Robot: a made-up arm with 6 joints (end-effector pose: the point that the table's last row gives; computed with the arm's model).
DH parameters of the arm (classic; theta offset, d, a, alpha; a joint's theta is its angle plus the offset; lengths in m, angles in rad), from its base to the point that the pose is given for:
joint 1: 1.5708 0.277 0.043 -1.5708
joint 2: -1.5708 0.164 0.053 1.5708
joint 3: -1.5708 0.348 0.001 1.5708
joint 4: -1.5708 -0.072 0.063 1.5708
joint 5: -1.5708 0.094 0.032 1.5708
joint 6: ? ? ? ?
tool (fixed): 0 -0.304 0 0
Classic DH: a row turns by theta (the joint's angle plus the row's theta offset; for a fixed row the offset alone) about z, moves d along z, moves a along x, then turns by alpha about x.
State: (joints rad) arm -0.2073 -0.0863 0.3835 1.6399 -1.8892 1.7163
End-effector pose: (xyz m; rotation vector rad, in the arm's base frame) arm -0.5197 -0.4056 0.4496 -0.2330 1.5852 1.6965
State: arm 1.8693 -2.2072 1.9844 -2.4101 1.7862 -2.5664
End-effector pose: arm -0.3008 -0.0927 -0.4581 -0.0864 0.7236 -0.3071
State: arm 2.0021 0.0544 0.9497 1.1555 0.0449 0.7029
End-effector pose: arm 0.2510 0.2282 0.5820 1.1811 -0.6715 0.4402
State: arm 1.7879 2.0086 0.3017 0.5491 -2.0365 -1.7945
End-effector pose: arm -0.1729 -0.6629 0.3542 -1.5691 0.7192 1.8367
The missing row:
joint 6: -1.5708 -0.243 0.088 -1.5708
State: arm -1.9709 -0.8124 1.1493 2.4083 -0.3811 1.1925
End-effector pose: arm -0.3910 0.4925 -0.1373 -0.0423 0.0577 1.0848
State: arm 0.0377 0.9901 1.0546 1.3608 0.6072 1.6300
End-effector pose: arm -0.0227 0.1186 0.8972 -1.4482 -2.4771 -0.3591
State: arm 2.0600 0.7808 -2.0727 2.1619 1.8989 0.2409
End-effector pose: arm -0.0020 -0.1367 0.6764 2.1747 0.0666 1.6155
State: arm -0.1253 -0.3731 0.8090 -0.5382 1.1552 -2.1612
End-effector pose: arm -0.4359 -0.0609 -0.1749 -0.2167 1.0707 -1.0361
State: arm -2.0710 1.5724 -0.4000 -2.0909 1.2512 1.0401
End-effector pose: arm 0.2027 0.3500 0.4880 0.1494 0.0641 0.3926
